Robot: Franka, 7 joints.
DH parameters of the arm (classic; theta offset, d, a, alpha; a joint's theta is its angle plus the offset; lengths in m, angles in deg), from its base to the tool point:
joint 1: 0 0.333 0 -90
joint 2: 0 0 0 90
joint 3: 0 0.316 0.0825 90
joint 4: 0 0 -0.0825 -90
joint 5: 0 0.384 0 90
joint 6: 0 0 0.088 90
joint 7: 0 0.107 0 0
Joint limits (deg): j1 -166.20..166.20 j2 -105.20..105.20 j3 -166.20..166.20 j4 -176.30..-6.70 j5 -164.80..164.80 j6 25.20..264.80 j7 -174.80..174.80
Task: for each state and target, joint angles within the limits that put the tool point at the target. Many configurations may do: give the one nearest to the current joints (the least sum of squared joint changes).
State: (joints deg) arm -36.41 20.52 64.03 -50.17 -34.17 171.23 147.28
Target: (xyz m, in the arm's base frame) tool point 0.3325 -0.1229 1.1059
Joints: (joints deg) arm -51.28 17.51 61.77 -27.49 -30.65 171.13 147.28
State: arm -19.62 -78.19 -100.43 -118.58 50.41 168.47 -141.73
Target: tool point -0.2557 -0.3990 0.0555
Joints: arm -19.16 -82.36 -116.43 -131.64 53.10 169.92 -141.73
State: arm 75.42 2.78 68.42 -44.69 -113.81 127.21 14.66
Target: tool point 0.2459 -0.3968 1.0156
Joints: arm 119.58 -39.15 60.85 -6.70 -120.50 105.12 14.66
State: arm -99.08 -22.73 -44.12 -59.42 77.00 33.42 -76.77
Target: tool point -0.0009 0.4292 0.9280
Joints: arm -104.19 -57.67 -48.21 -38.76 88.29 53.29 -76.77
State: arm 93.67 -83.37 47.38 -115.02 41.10 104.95 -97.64
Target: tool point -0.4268 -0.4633 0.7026
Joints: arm 95.38 -86.90 49.89 -80.98 44.45 118.23 -97.64
